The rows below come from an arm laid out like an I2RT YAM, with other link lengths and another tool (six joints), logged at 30 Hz.
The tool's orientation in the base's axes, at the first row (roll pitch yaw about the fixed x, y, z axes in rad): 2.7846 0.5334 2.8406
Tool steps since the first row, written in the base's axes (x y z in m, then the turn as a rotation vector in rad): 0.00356 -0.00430 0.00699 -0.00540 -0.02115 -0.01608; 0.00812 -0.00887 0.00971 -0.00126 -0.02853 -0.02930; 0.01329 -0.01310 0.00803 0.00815 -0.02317 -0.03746; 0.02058 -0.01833 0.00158 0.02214 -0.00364 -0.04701; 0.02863 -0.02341 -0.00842 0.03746 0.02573 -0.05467; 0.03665 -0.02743 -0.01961 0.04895 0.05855 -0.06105; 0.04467 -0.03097 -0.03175 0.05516 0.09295 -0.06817; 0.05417 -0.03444 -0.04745 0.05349 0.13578 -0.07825; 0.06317 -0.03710 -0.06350 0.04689 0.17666 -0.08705; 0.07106 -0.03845 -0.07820 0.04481 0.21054 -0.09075; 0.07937 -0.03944 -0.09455 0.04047 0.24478 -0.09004; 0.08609 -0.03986 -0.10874 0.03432 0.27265 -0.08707; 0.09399 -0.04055 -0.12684 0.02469 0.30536 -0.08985
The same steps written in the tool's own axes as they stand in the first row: -0.00758 -0.00159 -0.00448 0.00722 -0.02546 0.00589; -0.01388 -0.00460 -0.00501 0.00865 -0.03599 0.01744; -0.01836 -0.00856 -0.00158 0.00643 -0.03235 0.03031; -0.02241 -0.01467 0.00669 0.00477 -0.01520 0.04959; -0.02524 -0.02162 0.01828 0.00356 0.01198 0.06999; -0.02717 -0.02793 0.03101 0.00573 0.04240 0.08787; -0.02850 -0.03407 0.04461 0.01303 0.07352 0.10370; -0.02921 -0.04106 0.06191 0.03046 0.11089 0.11915; -0.02913 -0.04743 0.07938 0.05080 0.14626 0.13043; -0.02849 -0.05228 0.09538 0.06304 0.17702 0.13878; -0.02726 -0.05724 0.11303 0.07499 0.20921 0.14237; -0.02568 -0.06118 0.12815 0.08565 0.23585 0.14191; -0.02315 -0.06643 0.14703 0.10333 0.26496 0.14507
